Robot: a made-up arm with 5 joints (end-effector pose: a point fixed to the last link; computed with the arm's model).
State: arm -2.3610 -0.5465 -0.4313 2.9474 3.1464
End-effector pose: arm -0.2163 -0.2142 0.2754 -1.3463 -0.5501 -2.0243
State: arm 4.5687 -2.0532 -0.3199 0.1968 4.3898
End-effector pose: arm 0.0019 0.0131 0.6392 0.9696 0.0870 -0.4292
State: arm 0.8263 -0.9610 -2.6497 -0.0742 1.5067
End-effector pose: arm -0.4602 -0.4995 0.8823 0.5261 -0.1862 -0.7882
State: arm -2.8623 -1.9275 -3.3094 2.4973 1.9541
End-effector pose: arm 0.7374 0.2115 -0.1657 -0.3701 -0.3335 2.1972
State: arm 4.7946 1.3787 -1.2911 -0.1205 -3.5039
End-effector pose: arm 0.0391 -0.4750 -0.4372 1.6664 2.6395 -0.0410
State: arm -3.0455 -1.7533 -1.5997 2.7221 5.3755
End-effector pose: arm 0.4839 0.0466 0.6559 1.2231 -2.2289 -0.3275
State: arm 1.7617 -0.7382 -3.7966 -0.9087 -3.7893
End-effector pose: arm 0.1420 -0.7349 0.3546 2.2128 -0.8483 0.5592
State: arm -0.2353 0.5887 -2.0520 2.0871 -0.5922
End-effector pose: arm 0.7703 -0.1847 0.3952 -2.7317 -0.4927 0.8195
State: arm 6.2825 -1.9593 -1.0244 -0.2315 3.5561
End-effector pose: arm -0.4337 0.0003 0.7297 -0.0153 -0.0725 0.4136
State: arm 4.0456 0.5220 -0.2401 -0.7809 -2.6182
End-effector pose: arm -0.1700 -0.2160 -0.1488 2.7161 0.5232 -0.5328
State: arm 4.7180 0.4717 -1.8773 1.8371 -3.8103
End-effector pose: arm 0.0044 -0.7822 0.3921 -1.2559 -2.6116 -0.5708
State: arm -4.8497 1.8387 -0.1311 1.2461 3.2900
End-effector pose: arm -0.0427 -0.3090 0.0428 0.1252 -0.1673 1.5768
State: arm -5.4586 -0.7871 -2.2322 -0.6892 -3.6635
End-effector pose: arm -0.2287 -0.2473 1.0423 0.3548 -0.4449 0.2945
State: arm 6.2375 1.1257 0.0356 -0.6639 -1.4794
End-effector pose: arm -0.0992 0.0045 -0.1506 -2.0760 -1.8093 0.5057
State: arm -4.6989 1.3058 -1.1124 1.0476 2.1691
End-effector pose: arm -0.0041 0.3072 -0.4235 1.8406 -0.5541 0.4137
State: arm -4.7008 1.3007 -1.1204 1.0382 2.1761
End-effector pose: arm -0.0037 0.3161 -0.4226 1.8600 -0.5690 0.4120
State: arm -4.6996 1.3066 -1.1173 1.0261 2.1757
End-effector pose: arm -0.0040 0.3115 -0.4250 1.8635 -0.5684 0.4119
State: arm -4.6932 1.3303 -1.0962 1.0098 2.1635
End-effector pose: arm -0.0055 0.2851 -0.4319 1.8409 -0.5429 0.4144
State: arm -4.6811 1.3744 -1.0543 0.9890 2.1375
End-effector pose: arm -0.0073 0.2331 -0.4410 1.7870 -0.4902 0.4189
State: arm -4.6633 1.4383 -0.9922 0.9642 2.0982
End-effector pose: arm -0.0077 0.1567 -0.4457 1.7002 -0.4146 0.4234
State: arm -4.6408 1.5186 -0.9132 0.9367 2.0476
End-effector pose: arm -0.0044 0.0619 -0.4380 1.5828 -0.3252 0.4252
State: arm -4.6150 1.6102 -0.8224 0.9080 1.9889
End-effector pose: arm 0.0040 -0.0411 -0.4114 1.4407 -0.2330 0.4217
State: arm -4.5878 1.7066 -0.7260 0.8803 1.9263
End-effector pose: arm 0.0175 -0.1397 -0.3641 1.2830 -0.1488 0.4121
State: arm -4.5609 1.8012 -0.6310 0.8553 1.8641
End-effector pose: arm 0.0341 -0.2231 -0.3010 1.1217 -0.0797 0.3974
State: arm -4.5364 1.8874 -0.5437 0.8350 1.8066
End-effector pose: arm 0.0507 -0.2851 -0.2311 0.9689 -0.0290 0.3793
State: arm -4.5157 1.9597 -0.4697 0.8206 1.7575
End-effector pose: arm 0.0648 -0.3254 -0.1651 0.8359 0.0042 0.3610
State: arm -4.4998 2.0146 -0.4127 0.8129 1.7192
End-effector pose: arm 0.0752 -0.3483 -0.1111 0.7302 0.0234 0.3449
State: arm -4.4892 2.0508 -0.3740 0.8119 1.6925
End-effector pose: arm 0.0816 -0.3595 -0.0734 0.6552 0.0333 0.3325
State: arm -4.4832 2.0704 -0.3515 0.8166 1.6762
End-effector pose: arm 0.0849 -0.3641 -0.0514 0.6077 0.0377 0.3243
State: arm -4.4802 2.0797 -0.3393 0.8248 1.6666
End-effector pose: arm 0.0865 -0.3657 -0.0393 0.5776 0.0394 0.3188
